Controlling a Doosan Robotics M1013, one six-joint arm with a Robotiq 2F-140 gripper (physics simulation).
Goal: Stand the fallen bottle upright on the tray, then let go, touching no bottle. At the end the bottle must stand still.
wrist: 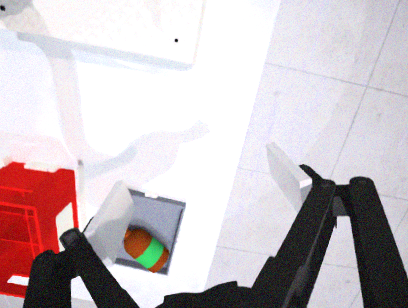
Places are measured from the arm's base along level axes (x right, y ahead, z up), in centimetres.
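Pixels of known places: gripper, fingertip midpoint: (197, 176).
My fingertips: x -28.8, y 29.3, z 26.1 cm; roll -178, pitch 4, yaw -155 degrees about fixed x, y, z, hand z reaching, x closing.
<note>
Ahead of a thing's pixels: the offset from my fingertips to its top centre. "*": to the spot under its first point.
A brown bottle {dy +39.3, dx +10.4, dz -28.8 cm} (159, 259) with a green band lies on its side in the shallow grey tray {* dy +30.2, dx +6.0, dz -36.2 cm} (162, 212), at the lower middle of the wrist view. Its neck end points up and left and is partly hidden behind the left finger pad. My gripper (197, 176) is wide open, with nothing between its fingers. The left finger pad overlaps the tray's left side in the view, and the right one shows over the floor. The gap between pads and bottle cannot be judged.
A red crate {dy +37.0, dx +37.7, dz -19.2 cm} (55, 185) stands left of the tray, close to the left finger. A pale raised board (125, 30) lies at the top left. The white table's right edge runs beside the tray, with tiled floor (320, 115) beyond it.
</note>
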